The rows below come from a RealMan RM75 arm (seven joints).
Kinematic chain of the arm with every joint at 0, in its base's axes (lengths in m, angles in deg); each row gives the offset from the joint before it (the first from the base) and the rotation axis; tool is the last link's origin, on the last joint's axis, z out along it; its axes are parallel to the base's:
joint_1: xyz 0 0 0.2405 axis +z
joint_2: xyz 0 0 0 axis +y
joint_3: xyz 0 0 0.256 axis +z
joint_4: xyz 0 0 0 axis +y
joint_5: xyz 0 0 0.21 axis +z
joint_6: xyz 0 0 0 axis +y
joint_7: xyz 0 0 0.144 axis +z
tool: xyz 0 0 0
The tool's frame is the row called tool.
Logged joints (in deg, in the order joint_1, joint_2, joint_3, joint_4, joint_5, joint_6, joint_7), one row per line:
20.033, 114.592, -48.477, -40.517, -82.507, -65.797, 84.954
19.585, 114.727, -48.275, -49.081, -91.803, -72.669, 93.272
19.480, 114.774, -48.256, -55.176, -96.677, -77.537, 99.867
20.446, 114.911, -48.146, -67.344, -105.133, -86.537, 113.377
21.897, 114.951, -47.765, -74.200, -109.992, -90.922, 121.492
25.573, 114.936, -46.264, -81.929, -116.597, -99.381, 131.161
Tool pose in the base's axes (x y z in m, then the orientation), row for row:
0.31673, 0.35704, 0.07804, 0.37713, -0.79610, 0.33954, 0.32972
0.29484, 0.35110, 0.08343, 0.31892, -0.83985, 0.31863, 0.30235
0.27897, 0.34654, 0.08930, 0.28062, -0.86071, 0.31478, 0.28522
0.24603, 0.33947, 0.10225, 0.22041, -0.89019, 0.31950, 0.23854
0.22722, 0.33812, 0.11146, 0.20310, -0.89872, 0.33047, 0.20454
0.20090, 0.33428, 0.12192, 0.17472, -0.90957, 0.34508, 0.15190
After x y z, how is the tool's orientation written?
As a quaternion, w x y z.
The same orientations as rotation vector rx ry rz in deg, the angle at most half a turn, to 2 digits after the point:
-116.63, 49.74, 48.31
-126.54, 48.01, 45.56
-132.18, 48.34, 43.80
-141.03, 50.62, 37.79
-143.70, 52.84, 32.71
-147.69, 56.03, 24.66

